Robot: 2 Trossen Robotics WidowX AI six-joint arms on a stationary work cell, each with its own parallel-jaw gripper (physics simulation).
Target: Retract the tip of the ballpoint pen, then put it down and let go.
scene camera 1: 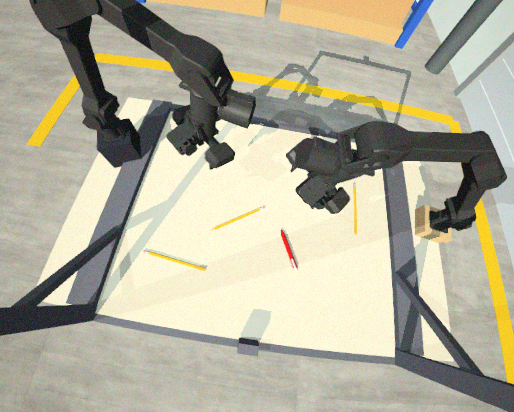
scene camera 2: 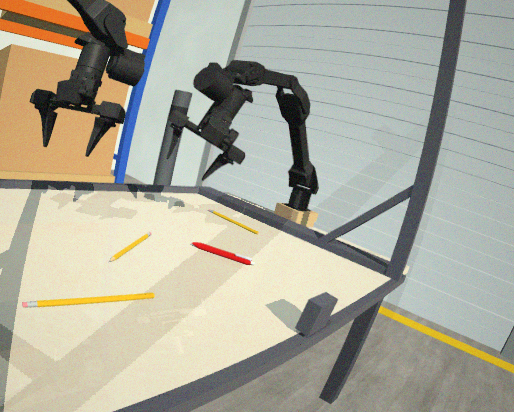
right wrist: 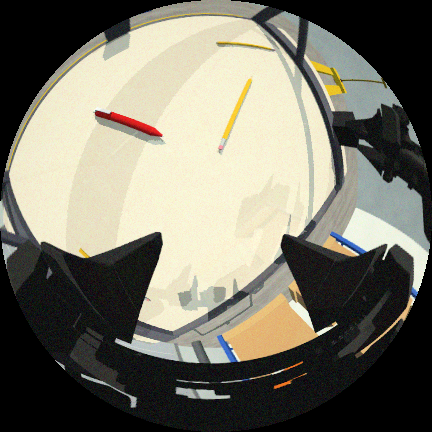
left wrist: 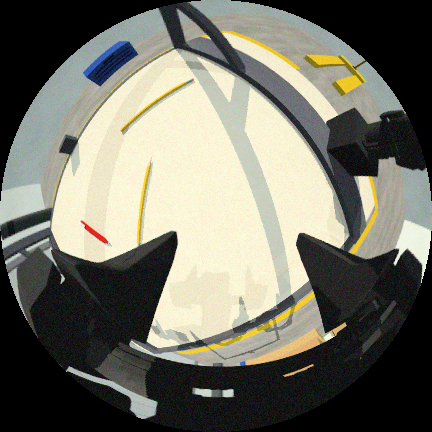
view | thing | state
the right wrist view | my left gripper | -
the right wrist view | my right gripper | -
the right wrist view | dark frame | -
